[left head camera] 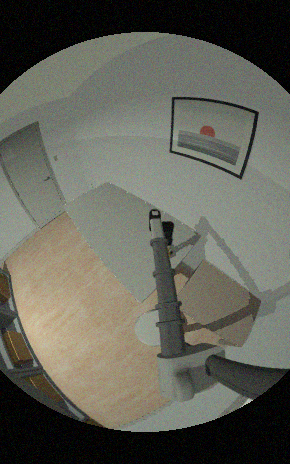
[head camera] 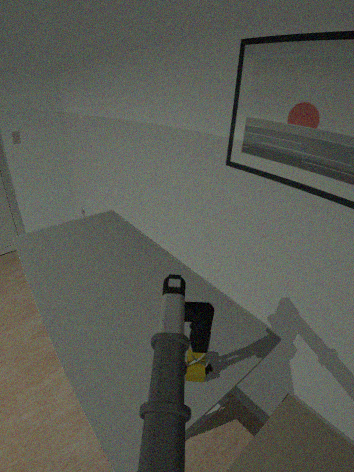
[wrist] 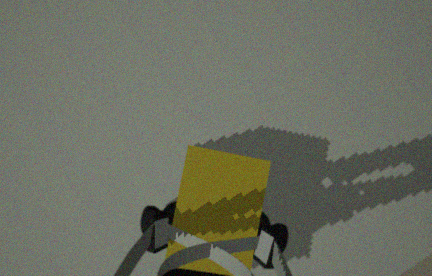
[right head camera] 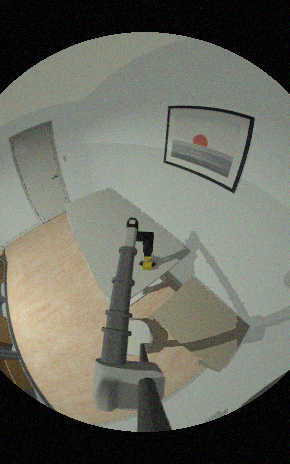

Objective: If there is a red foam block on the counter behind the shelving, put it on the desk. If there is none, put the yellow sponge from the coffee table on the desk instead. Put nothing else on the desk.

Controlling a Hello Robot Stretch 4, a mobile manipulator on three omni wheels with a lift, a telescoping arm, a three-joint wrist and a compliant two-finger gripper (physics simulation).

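Seen in the pictures: gripper, between the fingertips: (head camera: pixel 195 372) (wrist: pixel 216 223) (right head camera: pixel 147 265); robot's base, origin of its link: (left head camera: pixel 153 326) (right head camera: pixel 132 335).
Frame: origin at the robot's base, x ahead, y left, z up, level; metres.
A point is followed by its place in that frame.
The yellow sponge (head camera: pixel 196 372) @(z 0.739, x 0.534, y -0.094 m) (right head camera: pixel 147 263) @(z 0.739, x 0.549, y -0.098 m) (wrist: pixel 225 180) @(z 0.739, x 0.603, y -0.097 m) is held between the fingers of my gripper (wrist: pixel 216 223) @(z 0.693, x 0.560, y -0.097 m), which is shut on it. The sponge is over the large pale grey table top (head camera: pixel 90 280) @(z 0.693, x 1.006, y 0.430 m) (left head camera: pixel 110 225) @(z 0.693, x 0.901, y 0.353 m) (right head camera: pixel 95 225) @(z 0.693, x 0.957, y 0.440 m) (wrist: pixel 100 100) @(z 0.693, x 0.653, y 0.023 m), which looks like the desk, towards its right end near the wall. In the wrist view the shadow on the top meets the sponge's edge, so it is low over the surface; whether it touches, I cannot tell. In the head view my arm hides part of the sponge. No red foam block shows in these views.
A brown table (head camera: pixel 305 435) @(z 0.423, x 0.424, y -0.577 m) (left head camera: pixel 215 290) @(z 0.423, x 0.248, y -0.591 m) (right head camera: pixel 190 310) @(z 0.423, x 0.249, y -0.502 m) stands beside the grey one, close to the arm. A round white top (left head camera: pixel 147 327) @(z 0.187, x 0.011, y 0.071 m) (right head camera: pixel 140 332) @(z 0.187, x 0.055, y -0.081 m) is below the arm. Shelving with orange-brown boxes (left head camera: pixel 19 347) @(z 0.209, x -0.651, y 1.791 m) is at the far left. A door (left head camera: pixel 32 175) @(z 1.099, x 1.985, y 2.040 m) (right head camera: pixel 40 170) @(z 1.131, x 1.984, y 2.042 m) is at the back left.
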